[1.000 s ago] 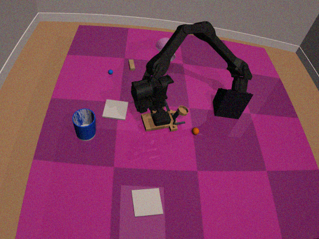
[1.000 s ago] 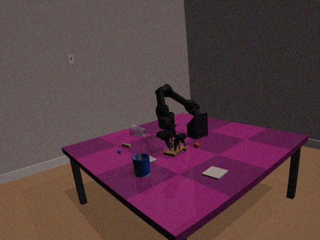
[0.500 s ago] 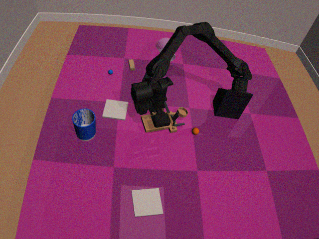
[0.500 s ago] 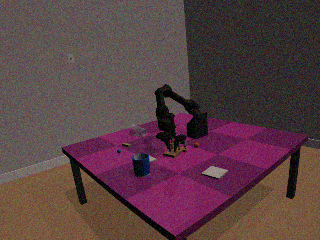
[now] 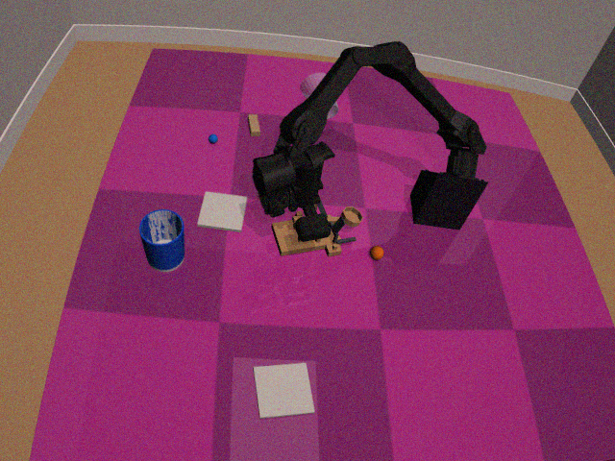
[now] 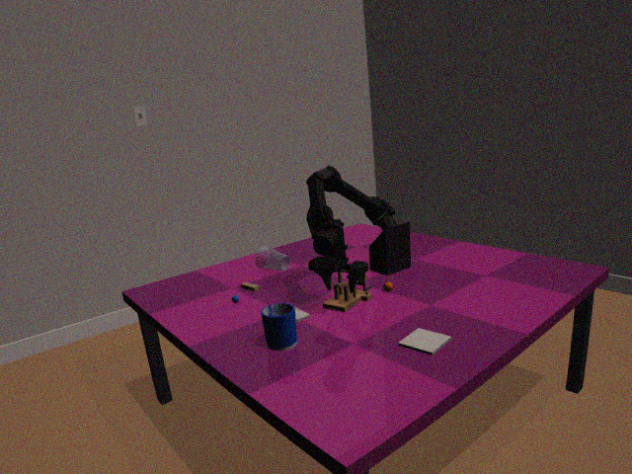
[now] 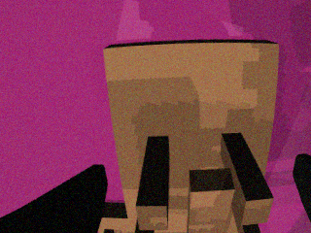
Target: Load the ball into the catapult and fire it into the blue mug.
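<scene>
My gripper tip is 17 cm past the orange ball, 6 cm to the right of it and 3 cm above it. The rest, counted from my gripper tip: small blue ball: 32 cm to the right, 17 cm ahead, 3 cm below; then wooden catapult: 6 cm behind, 1 cm above; then blue mug: 29 cm ahead, 3 cm to the left, 2 cm below.
</scene>
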